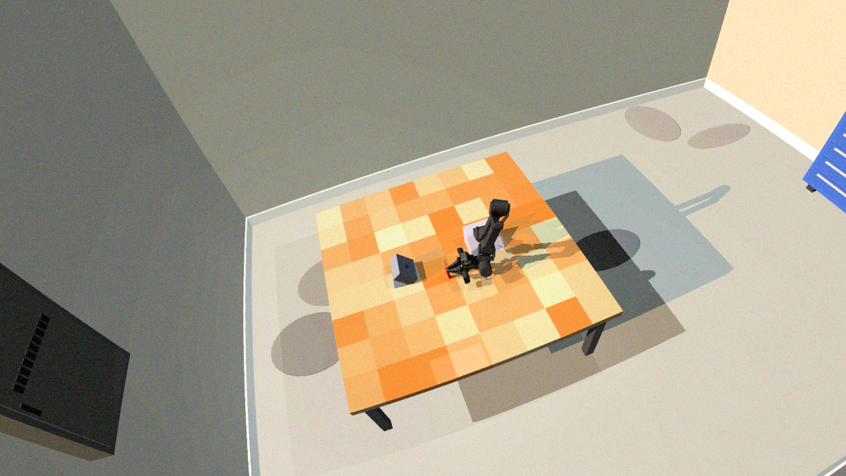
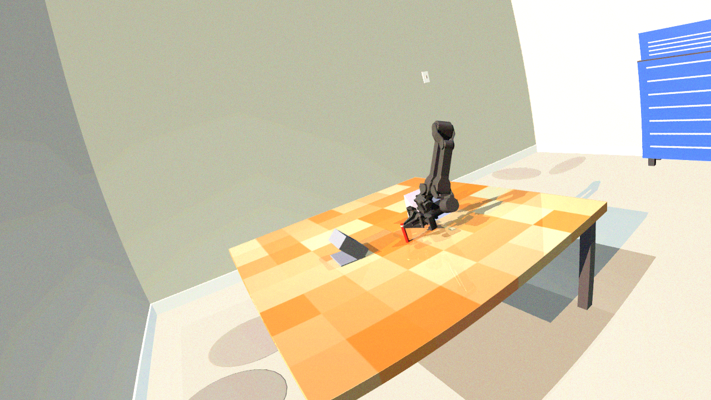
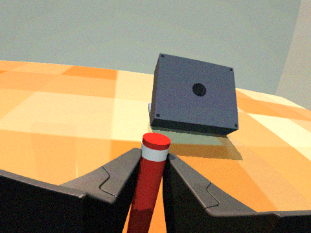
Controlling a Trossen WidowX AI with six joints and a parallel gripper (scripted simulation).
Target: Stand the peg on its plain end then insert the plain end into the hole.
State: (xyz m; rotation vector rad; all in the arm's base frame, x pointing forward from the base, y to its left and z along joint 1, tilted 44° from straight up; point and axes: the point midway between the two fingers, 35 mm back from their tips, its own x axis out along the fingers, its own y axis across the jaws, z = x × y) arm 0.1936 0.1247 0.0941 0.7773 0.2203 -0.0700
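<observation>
My gripper tip is now 10 mm above the red peg. From my gripper tip the other things lie so: dark sloped panel: 200 mm ahead, 100 mm to the right, 20 mm below.
</observation>
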